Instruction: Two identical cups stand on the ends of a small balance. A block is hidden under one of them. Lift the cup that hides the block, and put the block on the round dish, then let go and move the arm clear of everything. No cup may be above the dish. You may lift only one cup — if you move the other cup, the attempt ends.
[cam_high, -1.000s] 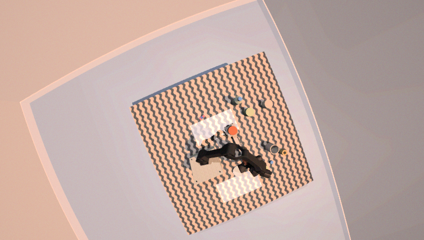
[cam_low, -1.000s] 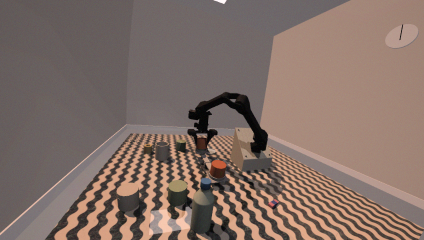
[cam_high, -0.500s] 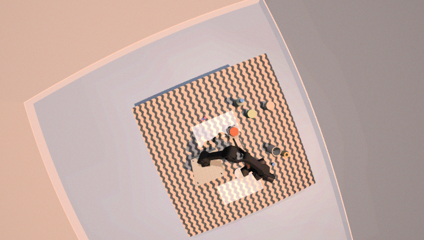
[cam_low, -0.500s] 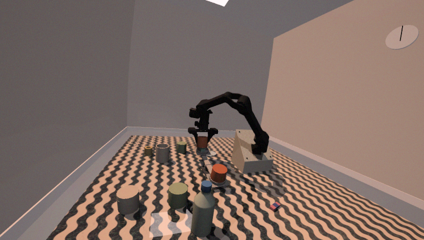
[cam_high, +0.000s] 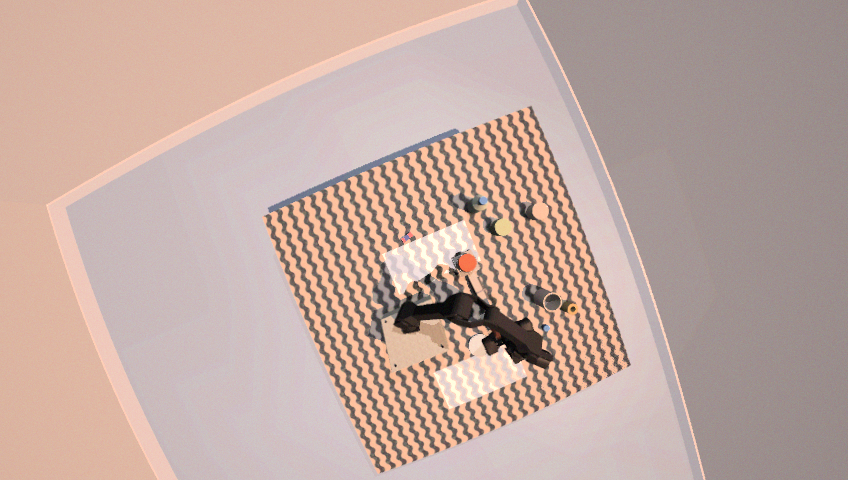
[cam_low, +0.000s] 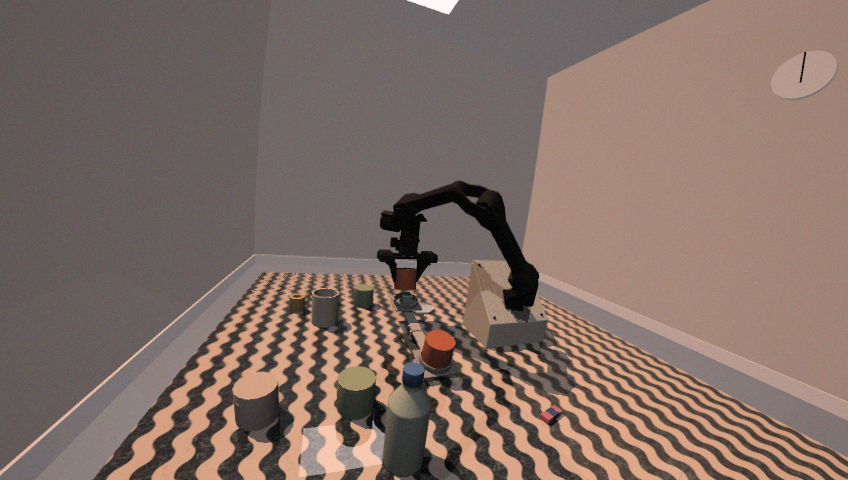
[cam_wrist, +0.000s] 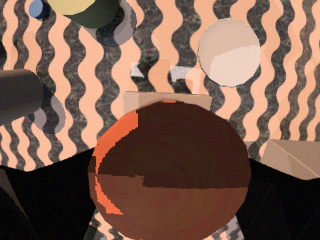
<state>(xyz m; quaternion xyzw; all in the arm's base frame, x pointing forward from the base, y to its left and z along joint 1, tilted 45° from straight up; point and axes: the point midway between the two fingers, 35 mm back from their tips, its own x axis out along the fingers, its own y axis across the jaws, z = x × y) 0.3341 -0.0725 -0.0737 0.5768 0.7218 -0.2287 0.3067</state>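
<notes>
Now: gripper tip 1 cm past the pale green block, 2 cm to the right of it and 5 cm above it. From my gripper tip the other things lie so: grey mug 24 cm ahead, 3 cm to the left, 9 cm below; yellow ring 35 cm ahead, 5 cm to the right, 11 cm below; round dish 8 cm behind, 10 cm to the right, 13 cm below.
</notes>
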